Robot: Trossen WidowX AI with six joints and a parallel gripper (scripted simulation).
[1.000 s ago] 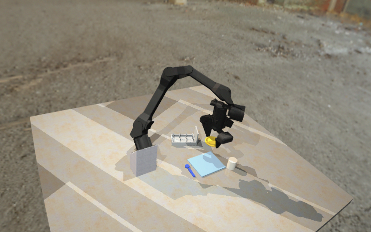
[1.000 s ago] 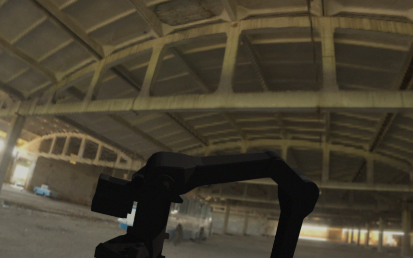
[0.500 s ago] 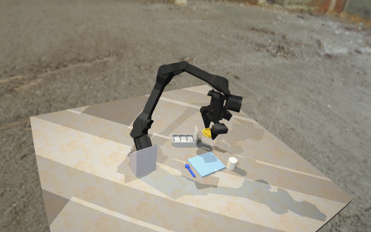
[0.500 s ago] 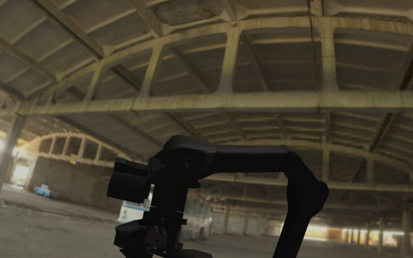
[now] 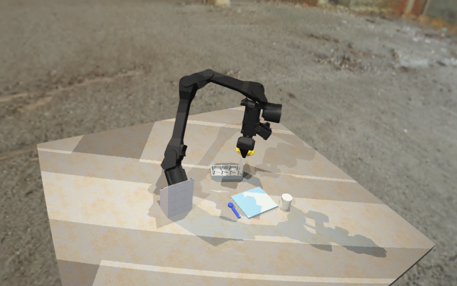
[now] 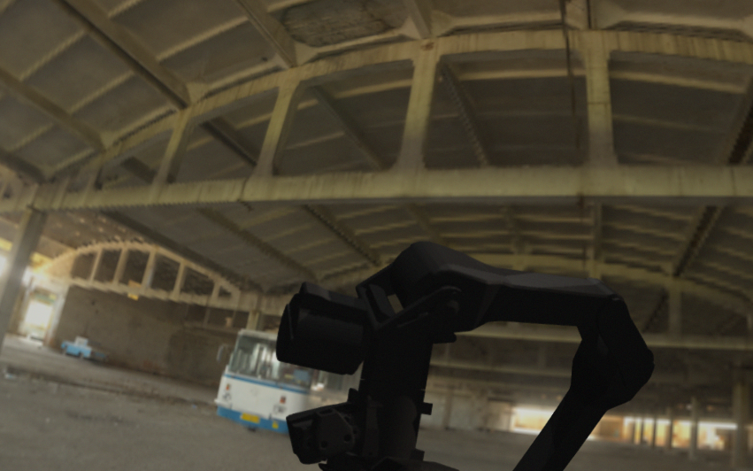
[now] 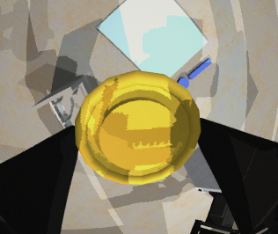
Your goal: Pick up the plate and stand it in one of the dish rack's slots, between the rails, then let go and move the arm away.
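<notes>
The dish rack lies 110 mm to the left of my gripper tip and 170 mm below it. From my gripper tip the other things lie so: light blue mat (20 mm ahead, 90 mm to the right, 190 mm below); blue spoon (80 mm behind, 90 mm to the right, 190 mm below); yellow plate (10 mm above).
</notes>
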